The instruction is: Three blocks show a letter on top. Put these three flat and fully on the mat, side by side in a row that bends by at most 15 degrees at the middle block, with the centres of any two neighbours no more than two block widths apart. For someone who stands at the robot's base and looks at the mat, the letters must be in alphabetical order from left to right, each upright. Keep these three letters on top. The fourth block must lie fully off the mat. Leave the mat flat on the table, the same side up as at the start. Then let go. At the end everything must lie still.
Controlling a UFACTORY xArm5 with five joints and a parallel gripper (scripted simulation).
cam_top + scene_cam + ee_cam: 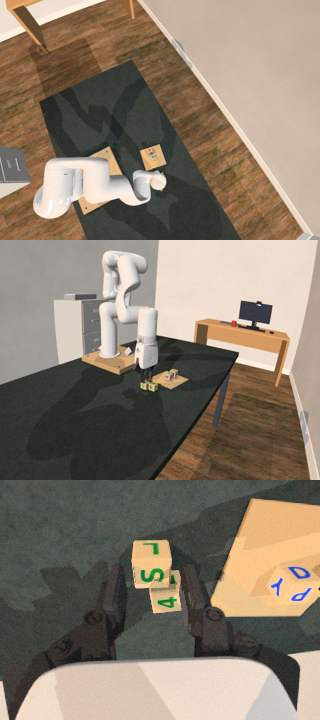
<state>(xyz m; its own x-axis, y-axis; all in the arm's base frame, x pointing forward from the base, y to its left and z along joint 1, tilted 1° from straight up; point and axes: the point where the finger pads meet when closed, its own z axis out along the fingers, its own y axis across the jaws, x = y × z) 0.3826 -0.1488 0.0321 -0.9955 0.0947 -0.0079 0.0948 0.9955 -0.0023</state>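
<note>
My hand is 4 cm above the green-lettered block. Also, from my hand: tan mat (4 cm ahead, 14 cm to the left, 5 cm below).
</note>
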